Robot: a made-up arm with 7 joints.
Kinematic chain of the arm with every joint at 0, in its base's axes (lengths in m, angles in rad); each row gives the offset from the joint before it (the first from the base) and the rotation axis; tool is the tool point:
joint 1: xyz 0 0 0.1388 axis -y
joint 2: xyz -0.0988 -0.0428 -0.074 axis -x
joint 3: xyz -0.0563 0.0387 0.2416 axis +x
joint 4: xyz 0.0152 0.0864 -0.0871 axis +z
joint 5: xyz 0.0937 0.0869 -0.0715 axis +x
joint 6: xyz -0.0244 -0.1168 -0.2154 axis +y
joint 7: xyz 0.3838 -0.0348 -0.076 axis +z
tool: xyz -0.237 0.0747 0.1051
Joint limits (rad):
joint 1: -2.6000..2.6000
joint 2: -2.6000..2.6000
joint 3: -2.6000..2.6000
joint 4: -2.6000..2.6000
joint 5: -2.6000..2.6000
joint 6: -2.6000..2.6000
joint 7: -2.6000..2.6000
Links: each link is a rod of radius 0.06 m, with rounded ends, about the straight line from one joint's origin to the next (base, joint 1, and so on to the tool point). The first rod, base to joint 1, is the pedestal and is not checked.
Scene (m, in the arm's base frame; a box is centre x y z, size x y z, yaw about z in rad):
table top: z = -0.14
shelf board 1: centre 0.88 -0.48 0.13 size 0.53 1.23 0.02 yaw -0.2
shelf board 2: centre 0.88 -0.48 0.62 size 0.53 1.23 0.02 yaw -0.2
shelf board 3: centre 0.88 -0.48 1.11 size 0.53 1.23 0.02 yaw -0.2
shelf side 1: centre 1.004 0.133 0.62 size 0.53 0.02 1 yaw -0.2
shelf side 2: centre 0.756 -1.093 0.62 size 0.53 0.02 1 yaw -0.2
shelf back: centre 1.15 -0.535 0.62 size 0.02 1.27 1 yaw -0.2
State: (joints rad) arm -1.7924 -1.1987 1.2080 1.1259 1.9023 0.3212 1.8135
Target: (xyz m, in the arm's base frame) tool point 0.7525 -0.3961 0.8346
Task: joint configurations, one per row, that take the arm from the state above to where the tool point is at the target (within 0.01 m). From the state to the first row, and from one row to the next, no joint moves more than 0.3 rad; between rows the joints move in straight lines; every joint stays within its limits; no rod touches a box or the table.
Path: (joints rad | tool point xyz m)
1: -1.6601 -1.4215 1.0679 1.0847 1.7396 0.0862 1.5636 | 0.7820 -0.4379 0.3532
2: -1.5279 -1.6444 0.9278 1.0435 1.5769 -0.1487 1.3138 | 0.6331 -0.4086 0.3544
3: -1.3956 -1.8672 0.7877 1.0023 1.4143 -0.3837 1.0639 | 0.4740 -0.3844 0.3560
4: -1.3683 -1.7144 0.8633 1.1775 1.5945 -0.1699 1.1128 | 0.5076 -0.3936 0.5105
5: -1.3409 -1.5617 0.9388 1.3527 1.7747 0.0440 1.1617 | 0.4848 -0.3717 0.6797
6: -1.3135 -1.4089 1.0144 1.5279 1.9549 0.2578 1.2106 | 0.3978 -0.3242 0.8346
7: -1.3724 -1.3046 1.0808 1.4648 1.9532 0.3543 1.4662 | 0.5220 -0.3403 0.8508
8: -1.4312 -1.2003 1.1473 1.4016 1.9515 0.4507 1.7218 | 0.6418 -0.3651 0.8508
9: -1.4900 -1.0960 1.2138 1.3385 1.9498 0.5471 1.9774 | 0.7525 -0.3961 0.8346

